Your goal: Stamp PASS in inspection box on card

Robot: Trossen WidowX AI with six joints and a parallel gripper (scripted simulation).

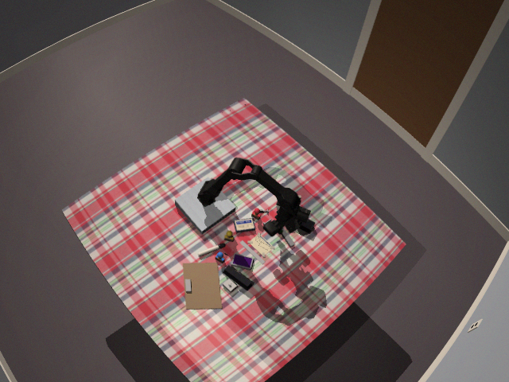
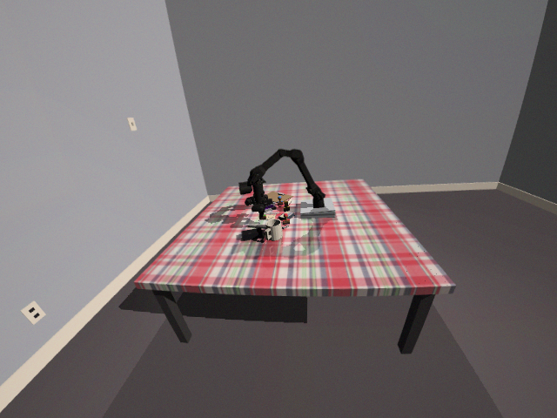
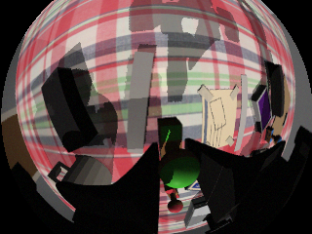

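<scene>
My gripper tip is 2 cm short of the purple ink pad, 22 cm to the left of it and 5 cm above it. Round my gripper tip: grey bar: 2 cm ahead, 3 cm to the left, 5 cm below; then cream card: 9 cm to the right, 6 cm below; then green-knobbed PASS stamp: right at my gripper tip.
</scene>
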